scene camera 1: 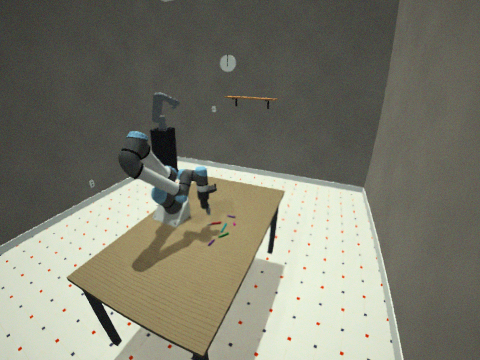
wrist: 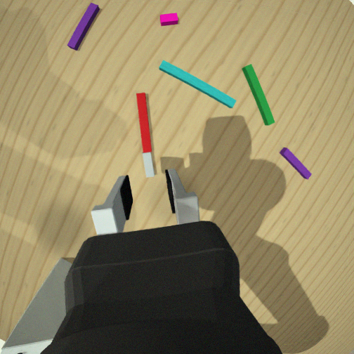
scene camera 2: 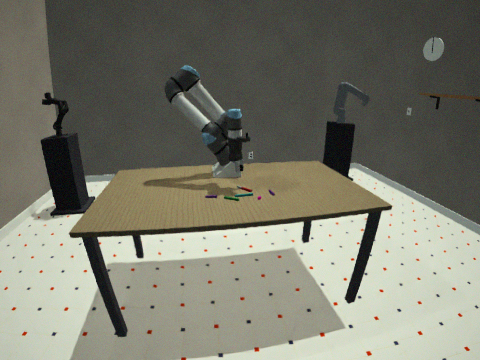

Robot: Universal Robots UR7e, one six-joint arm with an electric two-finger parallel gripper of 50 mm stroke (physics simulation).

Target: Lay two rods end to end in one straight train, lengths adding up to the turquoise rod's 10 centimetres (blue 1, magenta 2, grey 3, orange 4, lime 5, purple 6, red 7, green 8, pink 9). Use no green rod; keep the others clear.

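Where they show: gripper, fingertip midpoint: (scene camera 1: 208, 213) (scene camera 2: 239, 171); arm's base, origin of the base link: (scene camera 1: 173, 204).
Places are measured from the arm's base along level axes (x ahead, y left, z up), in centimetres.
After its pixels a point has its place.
A red rod (wrist: 144, 122) (scene camera 1: 215, 223) @(y 1.9, x 33.0, z -9.7 cm) (scene camera 2: 245, 189) @(y 2.0, x 33.1, z -9.8 cm) and a grey rod (wrist: 148, 165) (scene camera 1: 209, 225) @(y -0.9, x 28.7, z -9.8 cm) (scene camera 2: 240, 187) @(y -0.1, x 29.7, z -9.8 cm) lie end to end, in line or nearly so, with no gap that I can see in the wrist view. My gripper (wrist: 148, 185) (scene camera 1: 208, 213) @(y -0.6, x 29.2, z -0.3 cm) is open and empty. It hangs above the table, close to the grey rod's free end in the wrist view. The turquoise rod (wrist: 197, 84) (scene camera 1: 224, 228) @(y -1.2, x 41.2, z -9.9 cm) (scene camera 2: 244, 195) @(y -0.8, x 41.1, z -9.8 cm) lies slanted beside the red rod, apart from it.
A green rod (wrist: 258, 95) (scene camera 1: 223, 235) @(y -9.1, x 43.5, z -9.7 cm) (scene camera 2: 231, 198) @(y -8.5, x 43.9, z -9.6 cm) lies past the turquoise one. One purple rod (wrist: 296, 163) (scene camera 1: 211, 242) @(y -18.8, x 39.0, z -9.5 cm) (scene camera 2: 211, 197) @(y -18.3, x 39.4, z -10.0 cm) lies beyond it. Another purple rod (wrist: 83, 26) (scene camera 1: 231, 216) @(y 14.4, x 40.8, z -9.6 cm) (scene camera 2: 271, 192) @(y 14.4, x 41.5, z -9.4 cm) and a magenta rod (wrist: 169, 19) (scene camera 1: 234, 224) @(y 5.8, x 46.2, z -9.9 cm) (scene camera 2: 259, 198) @(y 5.7, x 46.7, z -9.8 cm) lie on the other side.
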